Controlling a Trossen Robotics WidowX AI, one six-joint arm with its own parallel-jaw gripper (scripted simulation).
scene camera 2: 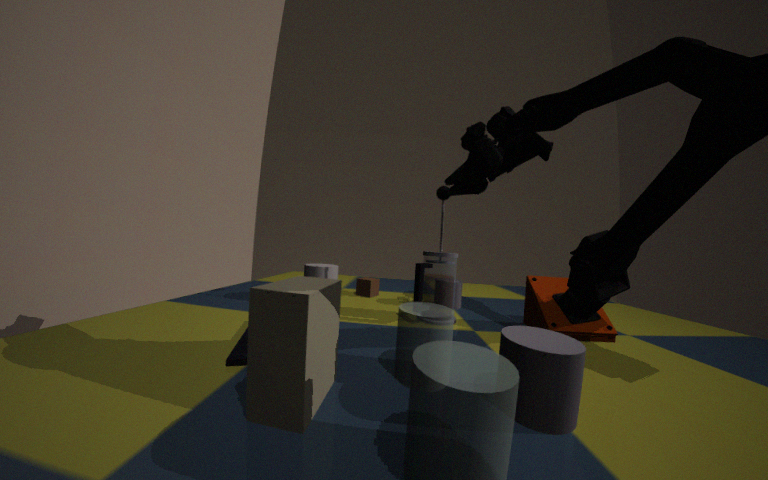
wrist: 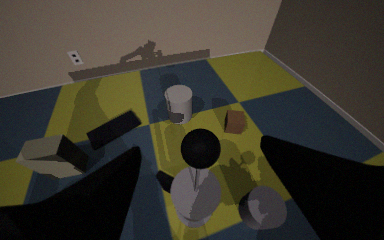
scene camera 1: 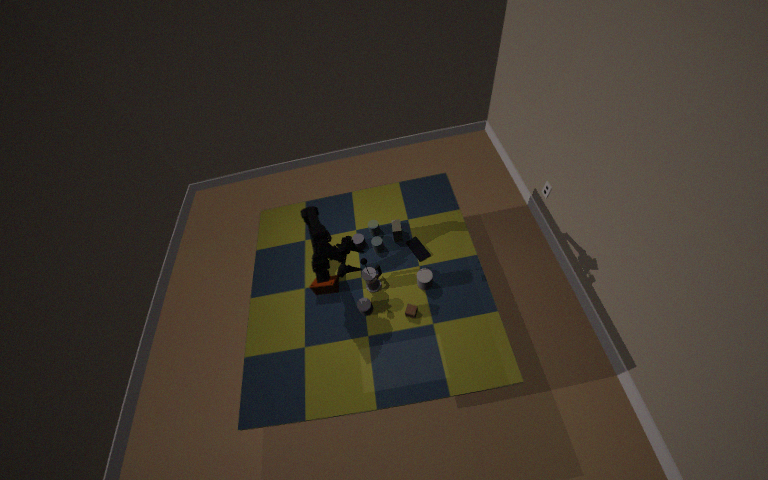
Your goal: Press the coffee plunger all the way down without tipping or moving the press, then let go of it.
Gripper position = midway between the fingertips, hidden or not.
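My gripper [scene camera 2: 445,189] [wrist: 202,146] is open and holds nothing. Visible with it: a coffee press [scene camera 2: 435,280] [wrist: 195,192], a pale cylinder [wrist: 178,98], a beige block [wrist: 55,157] and a flat dark slab [wrist: 113,129]. A grey cylinder [wrist: 263,205] and a grey cylinder [scene camera 2: 550,364] are visible too.
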